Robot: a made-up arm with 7 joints.
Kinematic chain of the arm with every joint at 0, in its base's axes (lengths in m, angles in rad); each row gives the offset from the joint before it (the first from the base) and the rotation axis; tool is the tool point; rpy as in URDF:
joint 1: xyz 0 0 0.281 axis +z
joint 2: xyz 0 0 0 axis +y
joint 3: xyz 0 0 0.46 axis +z
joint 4: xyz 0.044 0 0 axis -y
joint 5: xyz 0.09 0 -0.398 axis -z
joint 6: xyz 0 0 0 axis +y
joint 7: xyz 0.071 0 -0.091 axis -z
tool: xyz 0 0 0 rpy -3.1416 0 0
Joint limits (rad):
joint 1: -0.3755..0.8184
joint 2: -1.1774..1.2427
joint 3: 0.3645..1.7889
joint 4: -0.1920..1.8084
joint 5: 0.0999..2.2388
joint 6: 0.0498..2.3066
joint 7: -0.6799..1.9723
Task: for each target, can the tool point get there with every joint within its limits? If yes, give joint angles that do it. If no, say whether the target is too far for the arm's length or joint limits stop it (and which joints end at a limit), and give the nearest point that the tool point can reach.
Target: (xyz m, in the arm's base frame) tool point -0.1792 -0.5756 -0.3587
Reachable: no: joint limits stop it (at a limit: joint 1, joint 2, joint 3, joint 6) | nearest point 0.1091 -0.0049 0.0216 | short by 0.744 m
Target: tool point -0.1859 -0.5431 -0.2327
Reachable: no: joint limits stop it (at a limit: joint 1, joint 2, joint 3, joint 4, joint 6) | nearest point -0.0755 -0.0732 0.1997 | short by 0.648 m
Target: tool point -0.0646 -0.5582 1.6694
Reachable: no: too far | nearest point -0.2728 -0.1052 1.0902 | short by 0.764 m
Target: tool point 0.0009 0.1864 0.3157
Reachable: yes | joints 0.4792 -0.7775 0.8875 0.0975 1.5553 0.9919 -0.3989
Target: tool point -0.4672 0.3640 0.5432
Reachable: yes | joints 0.5340 -0.7457 1.5253 1.1597 1.9501 0.7233 1.5328
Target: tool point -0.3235 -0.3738 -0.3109
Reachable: no: joint limits stop it (at a limit: joint 1, joint 2, joint 3, joint 6) | nearest point -0.2217 0.0093 0.1732 | short by 0.626 m
